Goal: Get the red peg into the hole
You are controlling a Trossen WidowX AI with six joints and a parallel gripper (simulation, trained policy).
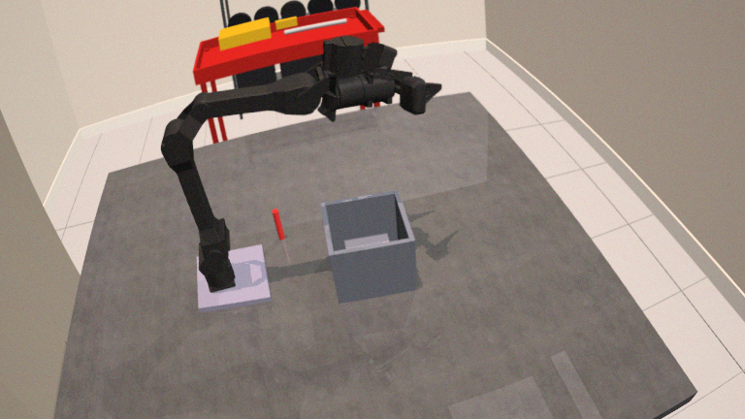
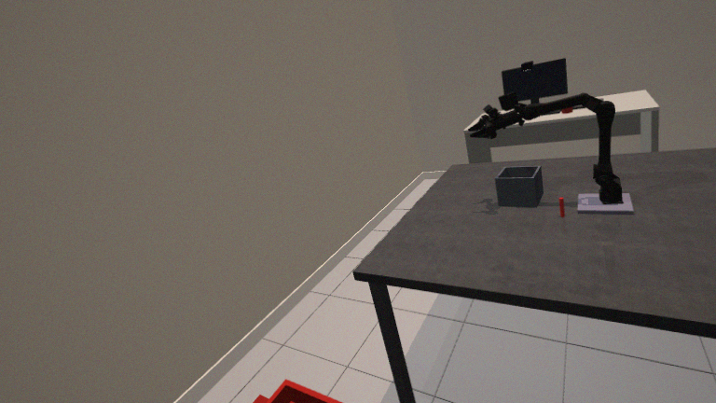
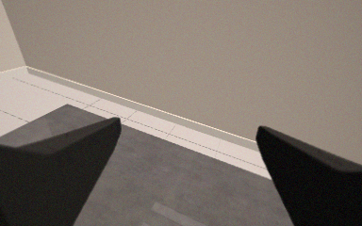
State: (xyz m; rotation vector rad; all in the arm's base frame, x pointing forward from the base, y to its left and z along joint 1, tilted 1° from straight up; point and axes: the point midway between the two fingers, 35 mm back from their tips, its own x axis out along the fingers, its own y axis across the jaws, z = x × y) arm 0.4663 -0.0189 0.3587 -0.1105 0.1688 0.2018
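Now: the red peg 33 cm below my gripper tip, 33 cm behind it and 12 cm to the left of it.
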